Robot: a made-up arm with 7 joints.
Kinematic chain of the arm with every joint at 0, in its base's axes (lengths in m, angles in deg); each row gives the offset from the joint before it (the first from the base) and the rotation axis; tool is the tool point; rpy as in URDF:
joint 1: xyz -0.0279 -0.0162 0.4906 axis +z
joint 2: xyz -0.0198 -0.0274 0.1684 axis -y
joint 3: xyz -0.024 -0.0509 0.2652 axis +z
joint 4: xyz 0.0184 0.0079 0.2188 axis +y
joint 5: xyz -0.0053 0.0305 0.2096 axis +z
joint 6: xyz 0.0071 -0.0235 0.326 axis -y
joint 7: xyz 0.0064 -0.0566 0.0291 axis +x
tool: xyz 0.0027 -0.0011 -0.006 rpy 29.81 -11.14 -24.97
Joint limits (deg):
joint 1: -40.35..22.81
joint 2: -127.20..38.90
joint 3: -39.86..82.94
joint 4: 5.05..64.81
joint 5: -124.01..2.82
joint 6: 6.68..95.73
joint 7: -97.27..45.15
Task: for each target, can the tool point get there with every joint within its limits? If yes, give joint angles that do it. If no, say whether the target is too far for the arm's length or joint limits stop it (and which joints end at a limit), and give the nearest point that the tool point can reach.
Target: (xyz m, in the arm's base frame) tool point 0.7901 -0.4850 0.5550
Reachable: yes | joints -30.12 -74.87 11.87 49.50 -56.30 75.77 0.61
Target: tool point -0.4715 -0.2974 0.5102
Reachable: no: joint limits stop it (at a limit: joint 1, joint 2, joint 3, joint 4, joint 5, joint 6) | nearest point -0.0671 -0.5749 -0.0541 | short by 0.748 m
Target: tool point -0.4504 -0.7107 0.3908
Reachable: no: joint limits stop it (at a limit: joint 1, joint 3, joint 4, joint 5, joint 6) | nearest point -0.0455 -0.5992 -0.0390 | short by 0.601 m
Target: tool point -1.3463 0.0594 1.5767
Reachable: no: too far | nearest point -0.8006 0.0281 1.4074 | short by 0.572 m
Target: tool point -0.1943 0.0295 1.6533
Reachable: yes | joints -25.52 25.53 10.31 39.70 -60.54 17.59 -11.61
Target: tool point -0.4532 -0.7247 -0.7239
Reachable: no: too far | nearest point -0.0518 -0.5090 -0.1042 | short by 0.769 m
